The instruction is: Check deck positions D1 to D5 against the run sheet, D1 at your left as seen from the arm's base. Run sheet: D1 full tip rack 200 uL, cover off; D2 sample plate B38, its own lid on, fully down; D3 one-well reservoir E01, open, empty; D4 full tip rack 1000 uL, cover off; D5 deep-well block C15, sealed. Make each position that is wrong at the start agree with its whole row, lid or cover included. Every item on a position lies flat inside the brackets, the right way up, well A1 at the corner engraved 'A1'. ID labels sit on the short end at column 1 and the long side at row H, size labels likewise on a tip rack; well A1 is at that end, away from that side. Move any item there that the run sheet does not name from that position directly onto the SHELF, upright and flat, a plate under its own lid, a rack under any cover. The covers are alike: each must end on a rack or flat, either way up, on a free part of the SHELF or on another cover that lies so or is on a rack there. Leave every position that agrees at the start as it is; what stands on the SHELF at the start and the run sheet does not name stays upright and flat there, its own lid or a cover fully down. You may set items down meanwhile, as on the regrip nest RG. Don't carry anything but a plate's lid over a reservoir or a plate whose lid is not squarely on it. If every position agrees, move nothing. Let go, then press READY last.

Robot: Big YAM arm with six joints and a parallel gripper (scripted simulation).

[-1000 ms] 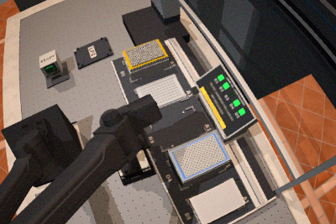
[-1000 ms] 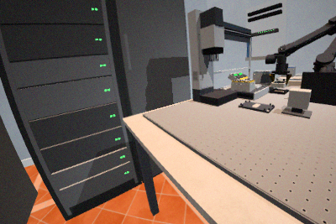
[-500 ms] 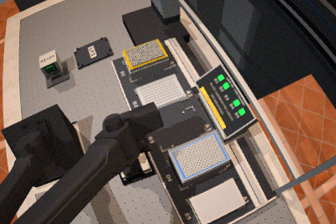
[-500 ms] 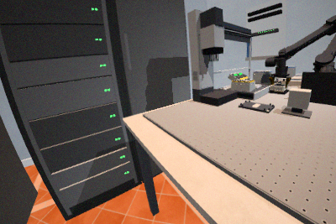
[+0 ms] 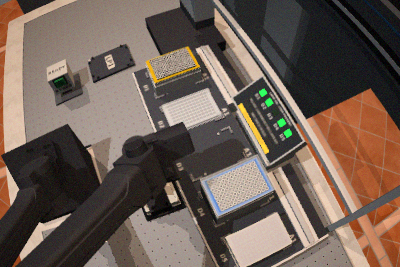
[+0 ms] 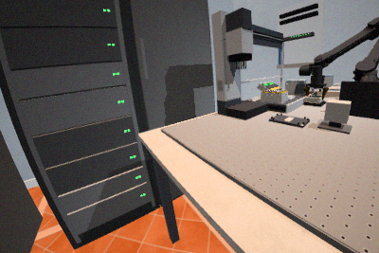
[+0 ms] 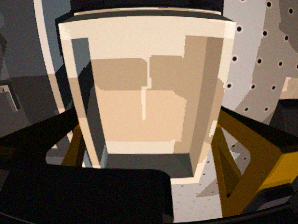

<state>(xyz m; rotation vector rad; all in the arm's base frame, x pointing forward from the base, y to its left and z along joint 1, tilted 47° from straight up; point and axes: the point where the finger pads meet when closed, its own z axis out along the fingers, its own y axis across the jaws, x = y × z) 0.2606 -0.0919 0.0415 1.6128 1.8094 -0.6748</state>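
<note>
Now: the one-well reservoir 1 cm below my hand. Round my hand: sealed block (18 cm ahead, 22 cm to the right, 3 cm above); blue-framed tip rack (17 cm ahead, 9 cm to the right, 7 cm above); black regrip nest (4 cm below).
</note>
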